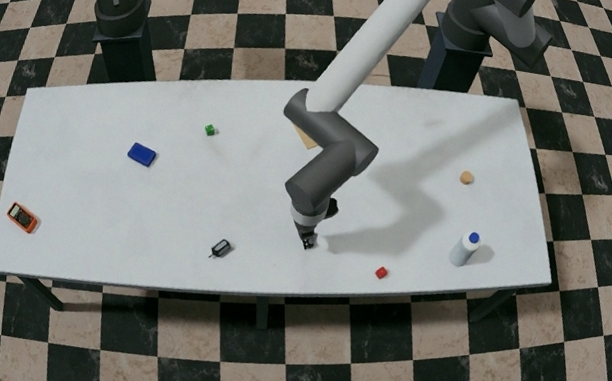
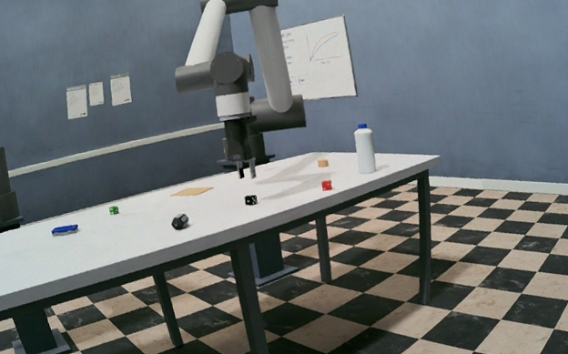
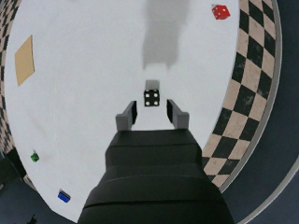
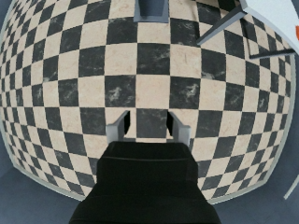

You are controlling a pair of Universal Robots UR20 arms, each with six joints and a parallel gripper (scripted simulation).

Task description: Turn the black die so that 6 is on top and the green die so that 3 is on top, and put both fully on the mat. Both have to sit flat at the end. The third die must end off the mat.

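My left hand is 90 mm above the black die. The rest, counted from my left hand: tan mat 460 mm behind, 40 mm to the left, 100 mm below; then red die 110 mm ahead, 250 mm to the left, 90 mm below; then white bottle 50 mm ahead, 550 mm to the left, 10 mm below.
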